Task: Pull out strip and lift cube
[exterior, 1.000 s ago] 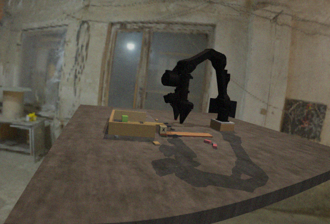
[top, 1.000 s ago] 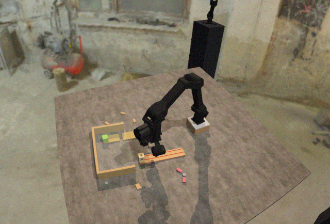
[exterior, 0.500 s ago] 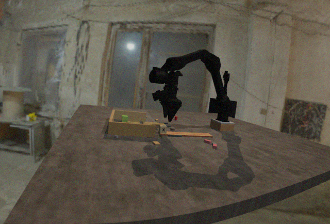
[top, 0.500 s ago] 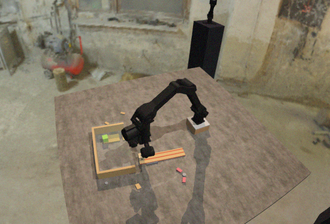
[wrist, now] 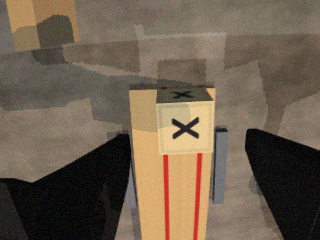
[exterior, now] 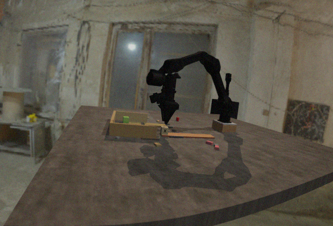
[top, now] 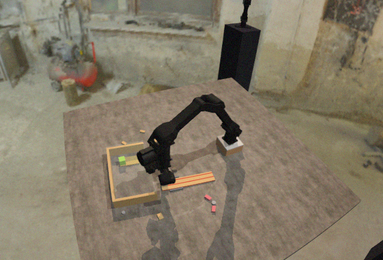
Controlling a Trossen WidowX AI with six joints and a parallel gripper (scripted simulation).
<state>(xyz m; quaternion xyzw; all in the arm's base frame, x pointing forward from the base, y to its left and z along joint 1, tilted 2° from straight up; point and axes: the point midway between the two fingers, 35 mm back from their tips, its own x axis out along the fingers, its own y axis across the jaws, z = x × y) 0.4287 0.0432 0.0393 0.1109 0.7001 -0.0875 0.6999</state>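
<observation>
Right now the cube marked x is 40 mm below my gripper tip. Round my gripper tip: striped strip: 110 mm behind, 40 mm to the left, 50 mm below; red peg: 260 mm behind, 310 mm to the right, 50 mm below; grey disc: 140 mm behind, 200 mm to the left, 50 mm below.
</observation>
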